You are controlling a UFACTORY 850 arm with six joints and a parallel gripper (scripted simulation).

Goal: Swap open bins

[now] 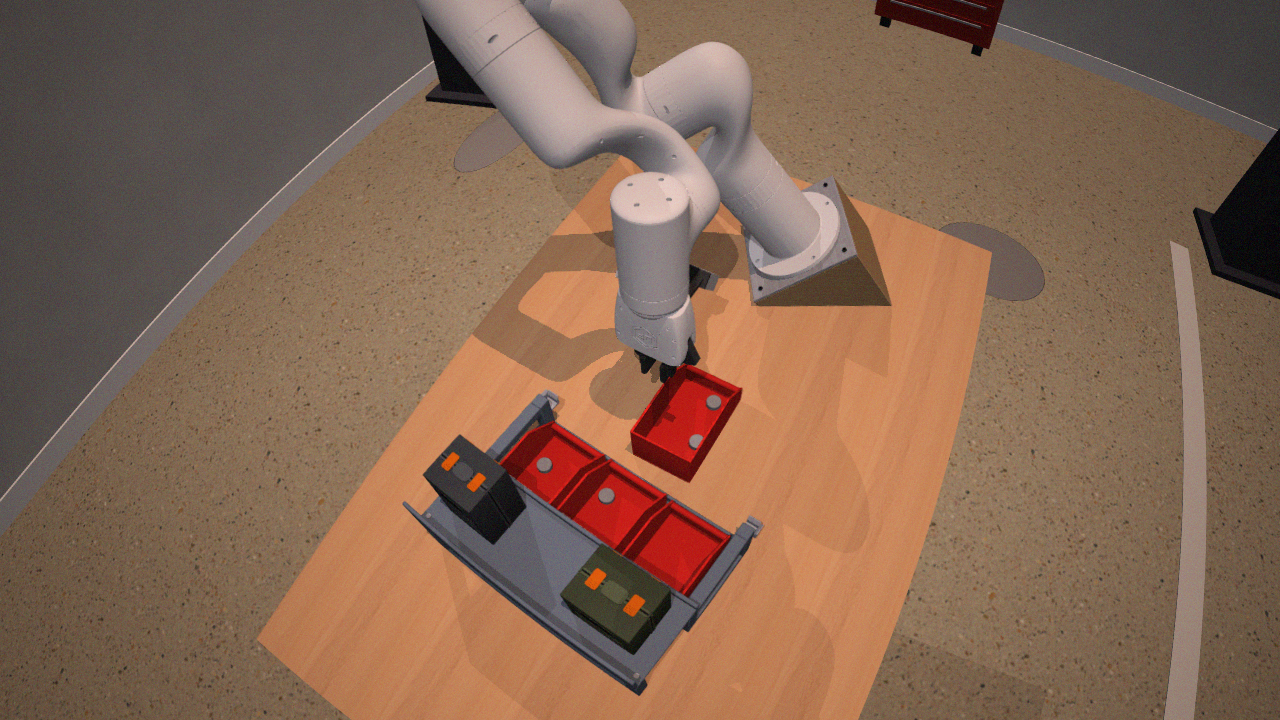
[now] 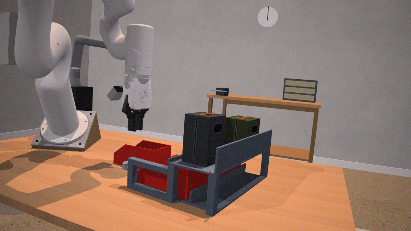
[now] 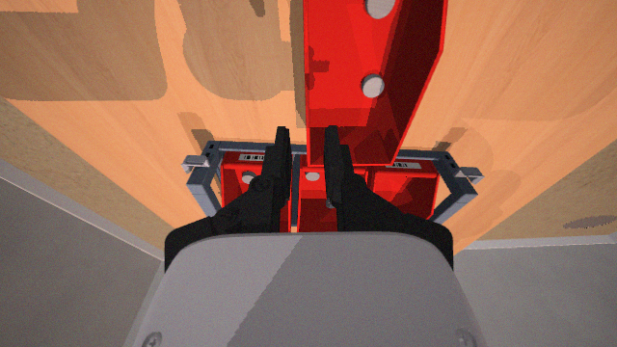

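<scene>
Now: hand 140 mm above the shelf front lip, 120 mm short of it and 20 mm to the right of it. The rest, counted from my hand: grey back panel (380 mm ahead, 50 mm to the right, 20 mm below); then black case (270 mm ahead, 140 mm to the right, 10 mm above); then green case (340 mm ahead, 80 mm to the left).
</scene>
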